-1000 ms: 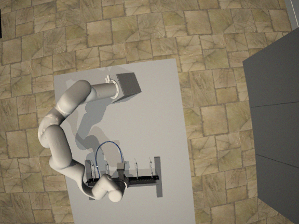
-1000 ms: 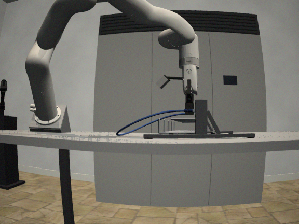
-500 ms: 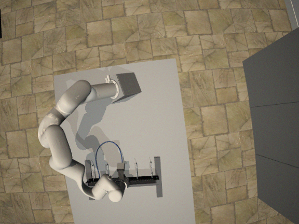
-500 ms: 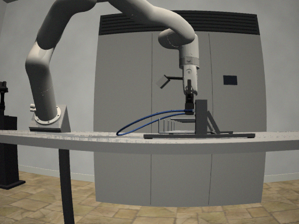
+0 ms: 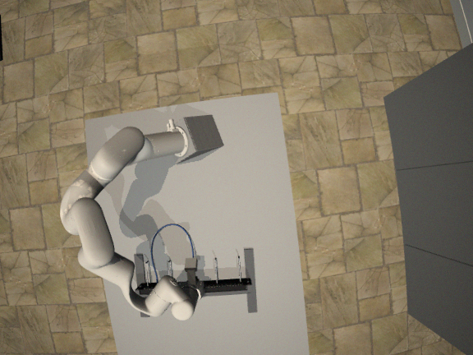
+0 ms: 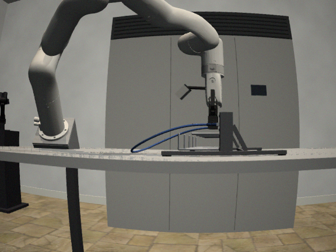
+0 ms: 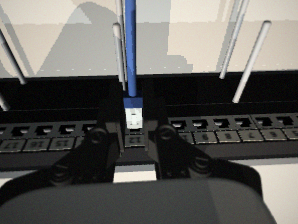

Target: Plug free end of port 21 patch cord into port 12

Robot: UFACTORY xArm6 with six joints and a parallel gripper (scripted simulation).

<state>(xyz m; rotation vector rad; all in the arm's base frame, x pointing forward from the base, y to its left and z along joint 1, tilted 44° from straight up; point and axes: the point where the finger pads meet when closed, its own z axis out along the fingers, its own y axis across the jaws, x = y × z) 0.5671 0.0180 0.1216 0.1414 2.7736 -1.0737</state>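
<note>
The plug is 2 cm ahead of my hand and 1 cm below it.
</note>
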